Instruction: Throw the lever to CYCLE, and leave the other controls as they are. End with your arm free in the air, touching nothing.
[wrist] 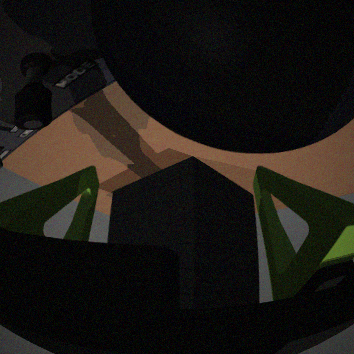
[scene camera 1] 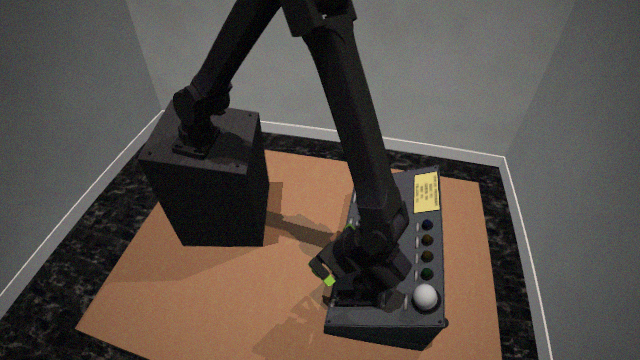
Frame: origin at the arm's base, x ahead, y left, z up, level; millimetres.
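Seen in the pictures: gripper, fingertip midpoint: (wrist: pixel 175 174) (scene camera 1: pixel 327 259); arm's base, origin of the base link: (scene camera 1: pixel 196 141).
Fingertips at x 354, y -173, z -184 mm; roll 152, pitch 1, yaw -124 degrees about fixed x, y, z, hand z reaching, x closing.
Pixels of each thing's top centre, then the offset from my fingertips to it. "*": a spot on its surface instead.
- very large black round shape, surface spot: (wrist: pixel 225 75) * dx +87, dy -63, dz +46 mm
- black control, surface spot: (wrist: pixel 34 105) * dx +78, dy +43, dz -21 mm
- MODE label, middle of its top: (wrist: pixel 72 76) dx +59, dy +56, dz -71 mm
- white dome, surface spot: (scene camera 1: pixel 425 297) * dx +213, dy -102, dz +56 mm
- yellow note, surface spot: (scene camera 1: pixel 426 192) * dx +255, dy +240, dz +13 mm
The dark control panel (scene camera 1: pixel 370 319) stands on the orange mat. My gripper (scene camera 1: pixel 340 254) (wrist: pixel 175 174) is open, its green fingertips wide apart at the panel's left side, with no thing between them. A very large black round shape (wrist: pixel 225 75), probably the lever's knob close to the camera, fills the top of the wrist view beyond the fingertips. Whether the gripper touches it cannot be told. In the scene view the arm hides most of the lever area, so the lever's position and the CYCLE marking cannot be made out.
A black control (wrist: pixel 34 105) beside a MODE label (wrist: pixel 75 75) shows at upper left in the wrist view. Blue (scene camera 1: pixel 427 224), amber and green (scene camera 1: pixel 426 273) buttons, a white dome (scene camera 1: pixel 425 297) and a yellow note (scene camera 1: pixel 426 192) line the panel's right side. The black pedestal (scene camera 1: pixel 220 205) (wrist: pixel 190 225) carries the arm.
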